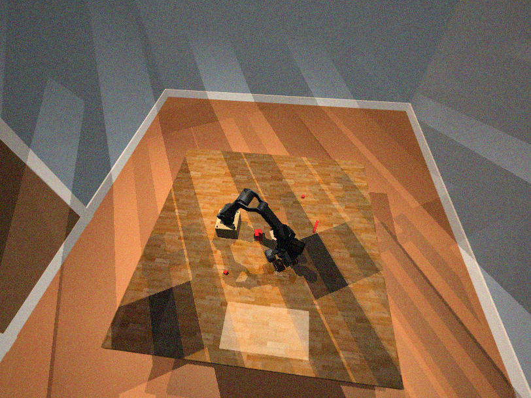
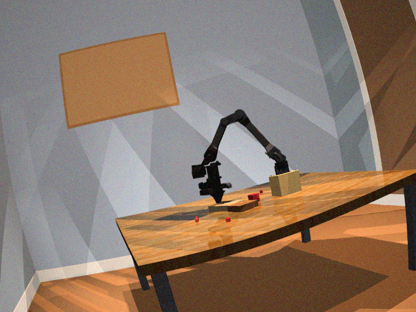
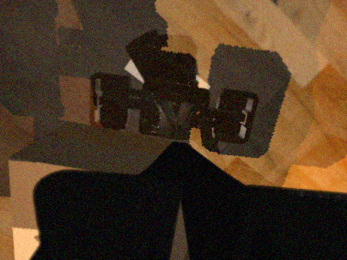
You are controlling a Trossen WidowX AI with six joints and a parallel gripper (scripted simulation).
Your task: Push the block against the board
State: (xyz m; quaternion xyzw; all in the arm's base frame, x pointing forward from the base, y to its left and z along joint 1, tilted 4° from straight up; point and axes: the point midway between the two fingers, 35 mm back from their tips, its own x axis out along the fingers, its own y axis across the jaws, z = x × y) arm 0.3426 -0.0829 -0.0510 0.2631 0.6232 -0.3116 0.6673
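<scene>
The red cube lies 170 mm behind my gripper tip, 90 mm to the left of it and 10 mm above it. From my gripper tip the other things lie so: pale flat block (30 mm behind, 90 mm to the left); brown board (90 mm behind, 210 mm to the left); red stick (130 mm ahead, 240 mm to the left, 10 mm below).
</scene>
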